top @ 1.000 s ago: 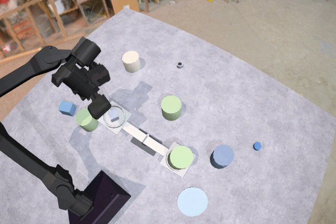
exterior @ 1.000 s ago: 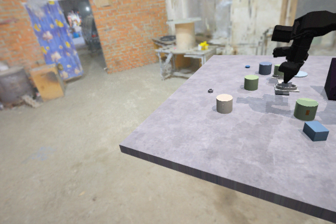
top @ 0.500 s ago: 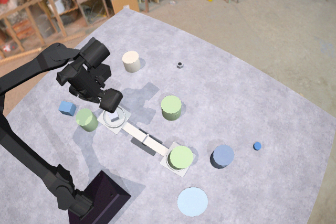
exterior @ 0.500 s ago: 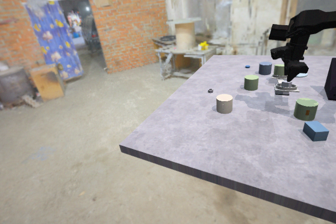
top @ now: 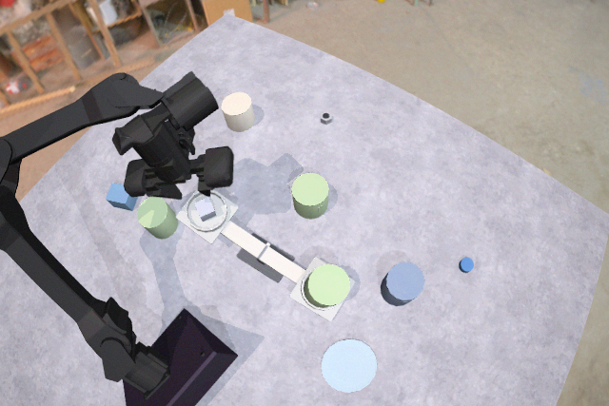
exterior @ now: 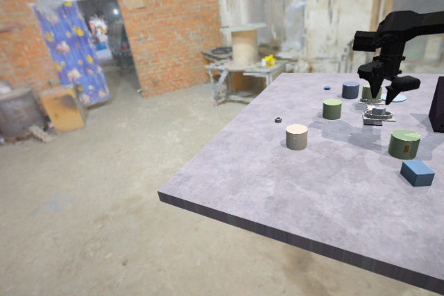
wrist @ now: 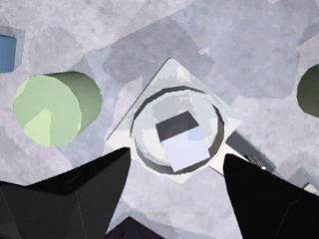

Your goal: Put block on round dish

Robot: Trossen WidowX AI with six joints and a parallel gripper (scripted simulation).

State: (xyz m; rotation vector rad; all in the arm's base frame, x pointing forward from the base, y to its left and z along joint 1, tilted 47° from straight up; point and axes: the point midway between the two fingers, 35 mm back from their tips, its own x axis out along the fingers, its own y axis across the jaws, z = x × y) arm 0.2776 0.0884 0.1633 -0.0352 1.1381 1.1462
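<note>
Right now the pale blue round dish is 3 cm behind my gripper tip, 39 cm to the right of it and 13 cm below it. From my gripper tip the other things lie so: dark nut: 36 cm ahead, 12 cm below; cream cylinder: 22 cm ahead, 17 cm to the left, 9 cm below; blue cube: 12 cm behind, 20 cm to the left, 11 cm below.
</note>
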